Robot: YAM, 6 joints.
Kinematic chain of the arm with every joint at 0, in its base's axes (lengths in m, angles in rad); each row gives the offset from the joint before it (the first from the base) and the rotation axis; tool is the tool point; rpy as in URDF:
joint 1: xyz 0 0 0.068 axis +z
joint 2: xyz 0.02 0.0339 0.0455 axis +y
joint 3: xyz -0.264 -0.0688 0 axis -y
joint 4: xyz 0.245 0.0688 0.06 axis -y
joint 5: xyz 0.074 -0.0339 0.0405 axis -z
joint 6: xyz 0.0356 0 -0.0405 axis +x
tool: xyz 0 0 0 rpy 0 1.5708 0
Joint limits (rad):
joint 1: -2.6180..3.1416
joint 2: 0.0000..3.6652
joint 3: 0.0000..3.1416
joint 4: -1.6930..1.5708
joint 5: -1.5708..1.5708
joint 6: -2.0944..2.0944
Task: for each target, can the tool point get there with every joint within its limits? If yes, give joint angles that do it. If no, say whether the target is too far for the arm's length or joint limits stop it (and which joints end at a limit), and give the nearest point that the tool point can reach.
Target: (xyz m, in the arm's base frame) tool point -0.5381 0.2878 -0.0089
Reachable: yes | joints 2.5969 3.3242 2.7909 0.5154 -1.1591 0.9867
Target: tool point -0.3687 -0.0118 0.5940
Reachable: yes | joints 0.0665 0.7501 2.7046 0.0824 -0.3670 -1.6821
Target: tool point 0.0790 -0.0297 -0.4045
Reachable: no: joint limits stop it (at a limit: joint 2) | nearest point 0.1001 -0.0376 -0.3515 | short by 0.058 m
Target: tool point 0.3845 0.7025 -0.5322
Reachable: no: too far | nearest point 0.2466 0.4505 -0.2650 | short by 0.392 m
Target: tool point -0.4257 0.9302 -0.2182
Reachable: no: too far | nearest point -0.2556 0.5585 -0.0830 | short by 0.431 m
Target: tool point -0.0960 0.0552 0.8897
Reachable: no: too far | nearest point -0.0803 0.0462 0.7351 | short by 0.156 m
